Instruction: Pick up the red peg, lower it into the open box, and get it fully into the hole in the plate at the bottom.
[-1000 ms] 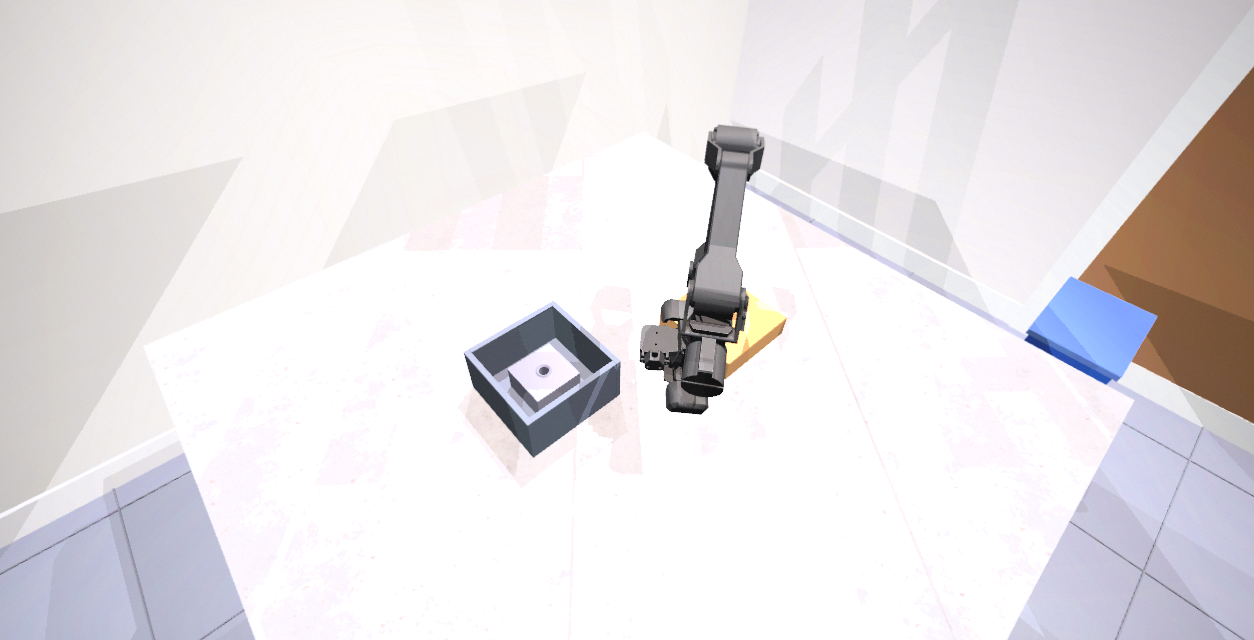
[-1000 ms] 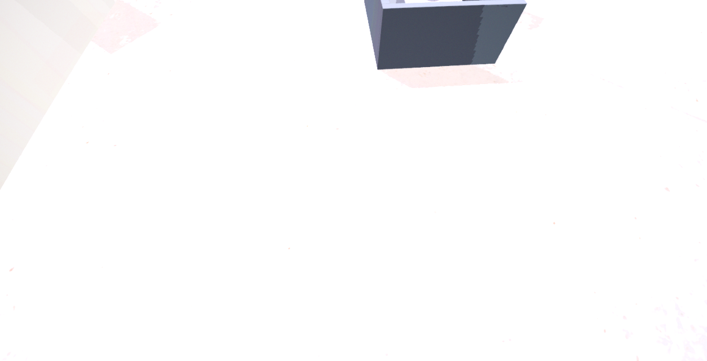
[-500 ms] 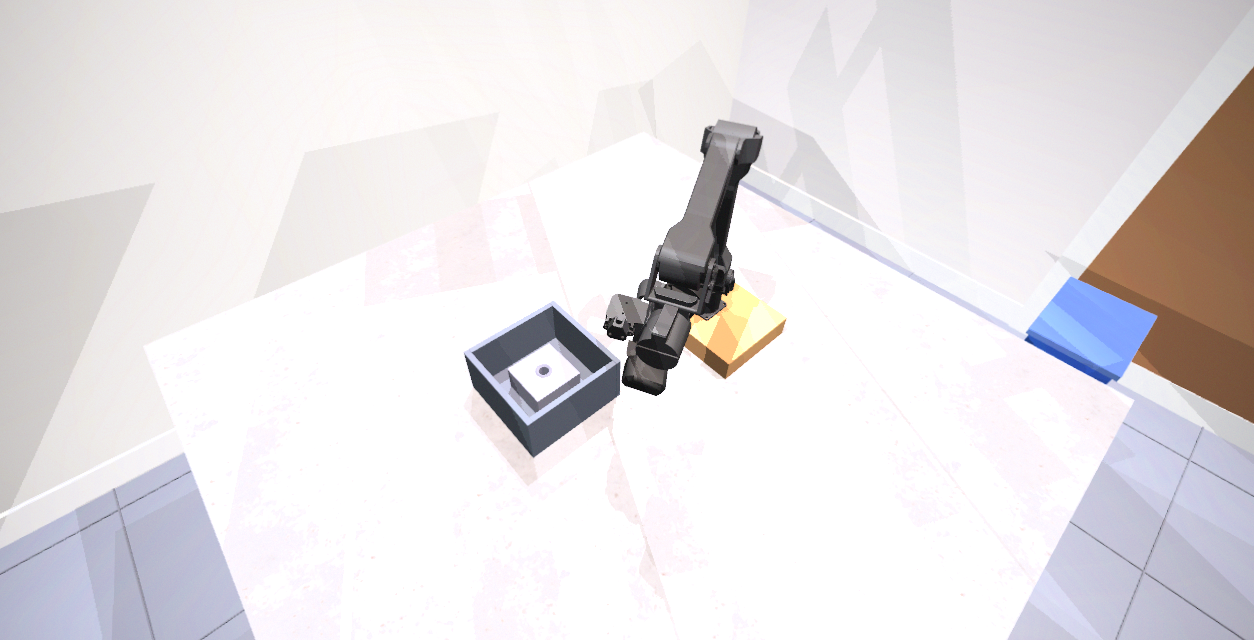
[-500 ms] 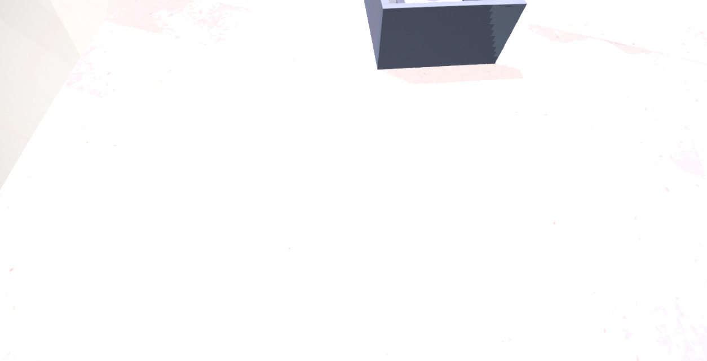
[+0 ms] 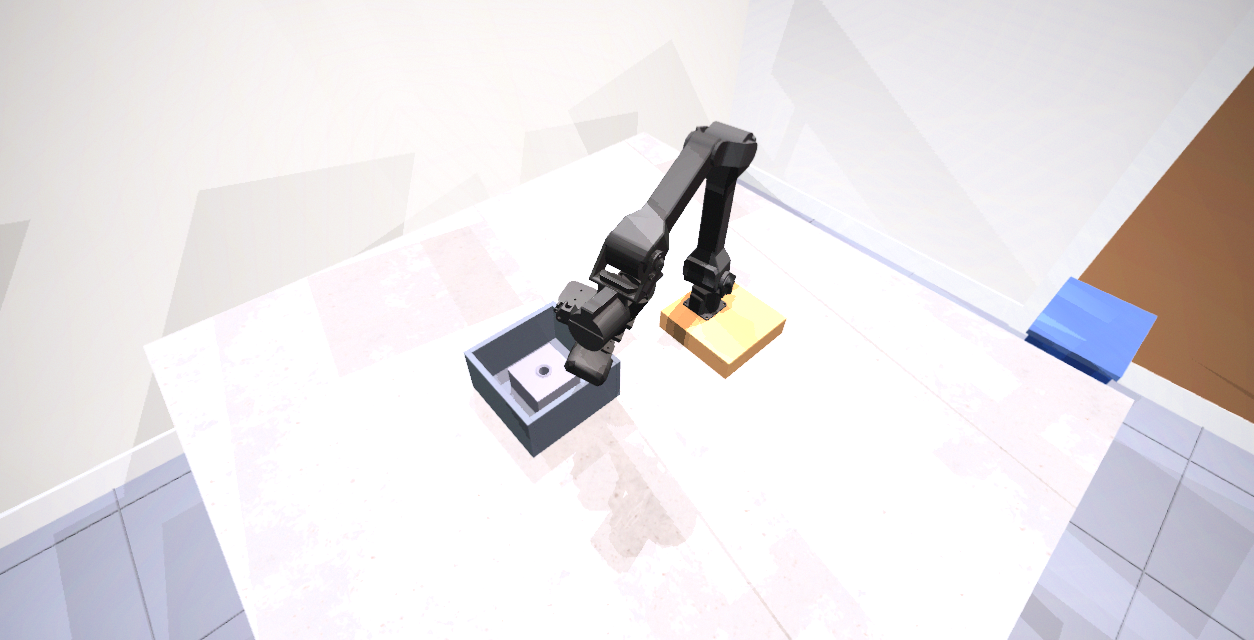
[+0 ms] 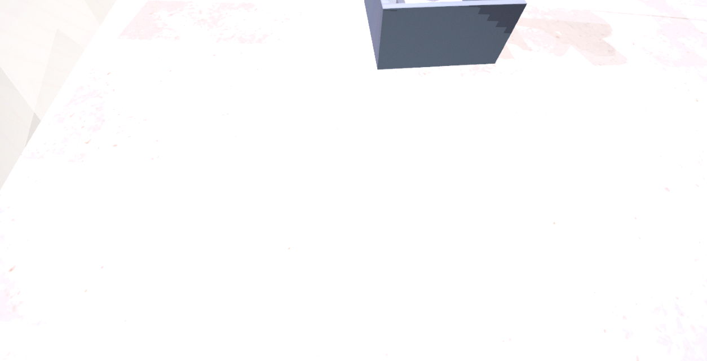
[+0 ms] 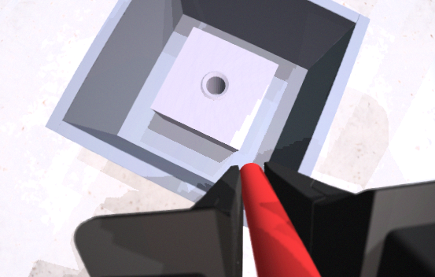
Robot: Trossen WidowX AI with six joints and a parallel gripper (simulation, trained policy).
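Now: gripper tip 1 cm to the right of the red peg and 3 cm below it. Also, from my gripper tip: plate 5 cm ahead, 6 cm to the right, 9 cm below; grey box 5 cm ahead, 6 cm to the right, 11 cm below.
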